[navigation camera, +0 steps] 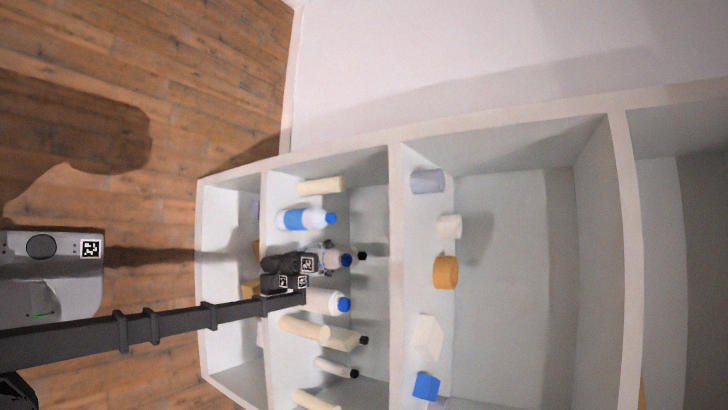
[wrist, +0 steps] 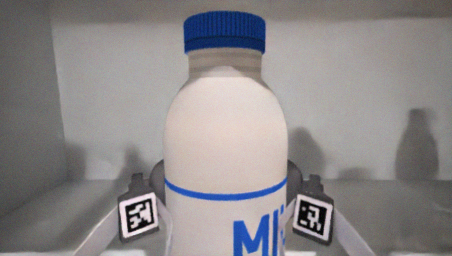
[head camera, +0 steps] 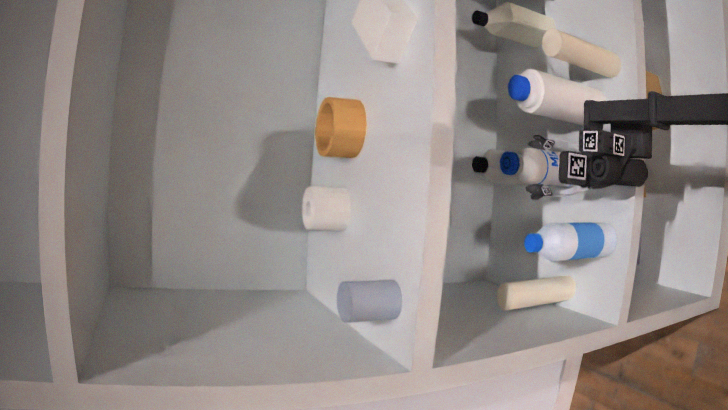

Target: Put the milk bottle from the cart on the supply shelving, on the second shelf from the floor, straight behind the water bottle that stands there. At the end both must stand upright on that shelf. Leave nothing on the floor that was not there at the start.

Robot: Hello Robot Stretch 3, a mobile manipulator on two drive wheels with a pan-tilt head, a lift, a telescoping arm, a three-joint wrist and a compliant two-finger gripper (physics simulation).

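Where they show: robot's base, origin of the base link: (navigation camera: pixel 42 245).
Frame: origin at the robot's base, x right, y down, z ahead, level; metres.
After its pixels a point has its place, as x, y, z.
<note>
The white milk bottle (head camera: pixel 532 165) @[0.723, -0.680, -0.018] (navigation camera: pixel 333 258) @[0.724, -0.682, -0.013] (wrist: pixel 226 120) @[0.721, -0.675, -0.019], with a blue cap, is upright within the second-shelf bay. My gripper (head camera: pixel 540 166) @[0.794, -0.622, -0.017] (navigation camera: pixel 326 259) @[0.794, -0.622, -0.017] (wrist: pixel 225 178) @[0.794, -0.622, -0.017] is shut on it, with a finger on each side of its body. The bottle's base is hidden, so I cannot tell whether it touches the shelf. The water bottle (head camera: pixel 588 240) @[0.606, -0.628, 0.103] (navigation camera: pixel 295 219) @[0.604, -0.634, 0.106], with a blue cap and blue band, stands upright on the second shelf (head camera: pixel 631 254) @[0.570, -0.526, 0.127] (navigation camera: pixel 263 219) @[0.571, -0.522, 0.107], to one side of the milk bottle and apart from it. It does not show in the wrist view.
A black-capped bottle (head camera: pixel 479 164) @[0.853, -0.710, -0.012] (navigation camera: pixel 362 255) @[0.851, -0.709, -0.010] is behind the milk bottle. A large white blue-capped bottle (head camera: pixel 560 99) @[0.652, -0.678, -0.137] (navigation camera: pixel 323 300) @[0.653, -0.698, -0.134] stands close on the other side, near the arm (navigation camera: pixel 178 315) @[0.208, -0.734, -0.089]. A cream cylinder (head camera: pixel 537 293) @[0.704, -0.651, 0.216] (navigation camera: pixel 320 185) @[0.703, -0.645, 0.220] stands beyond the water bottle. The upper shelf board (head camera: pixel 433 254) @[0.571, -0.977, 0.107] overhangs the bay.
</note>
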